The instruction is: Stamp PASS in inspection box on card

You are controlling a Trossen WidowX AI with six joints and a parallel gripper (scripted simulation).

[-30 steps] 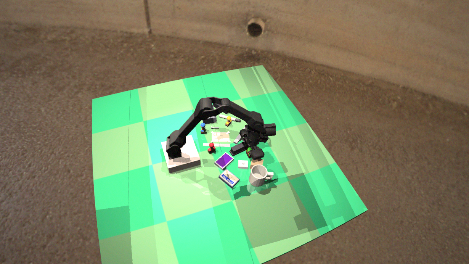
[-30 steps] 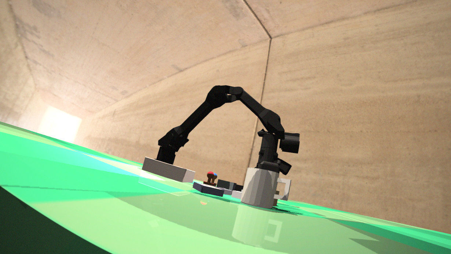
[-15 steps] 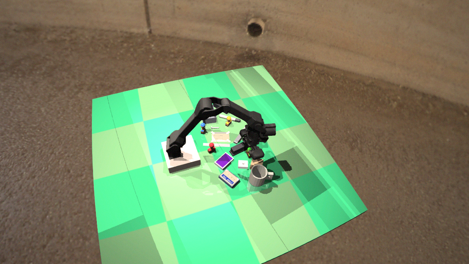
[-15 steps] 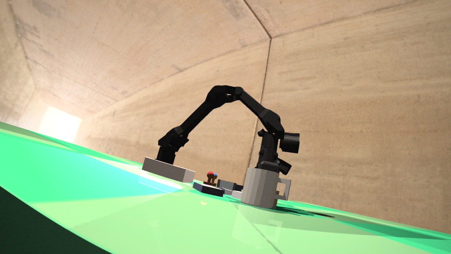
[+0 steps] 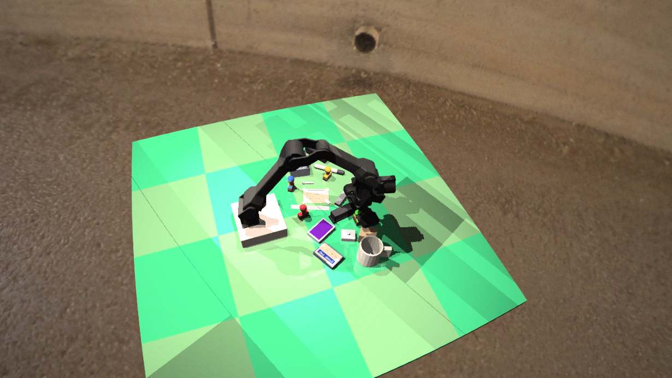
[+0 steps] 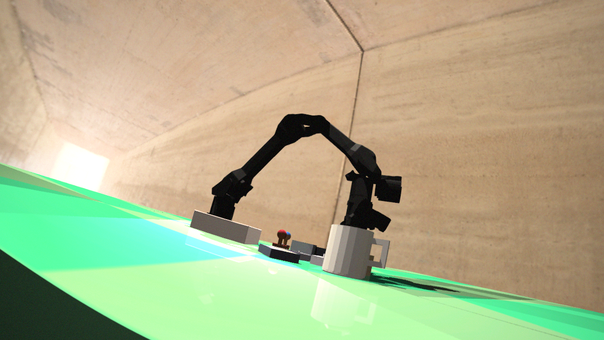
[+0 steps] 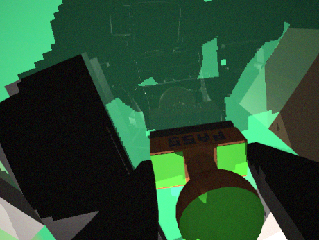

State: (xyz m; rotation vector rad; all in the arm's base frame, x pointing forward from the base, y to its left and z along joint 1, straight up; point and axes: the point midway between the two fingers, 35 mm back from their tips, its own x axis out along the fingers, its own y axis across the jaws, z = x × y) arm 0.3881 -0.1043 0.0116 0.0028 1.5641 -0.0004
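Right now my gripper tip is 50 mm to the right of the long black box, 20 mm past it and 10 mm above it. Also, from my gripper tip: small white block 60 mm behind, 50 mm to the right, 10 mm below; then tan block 80 mm to the right, 10 mm below; then green stamp right at my gripper tip.
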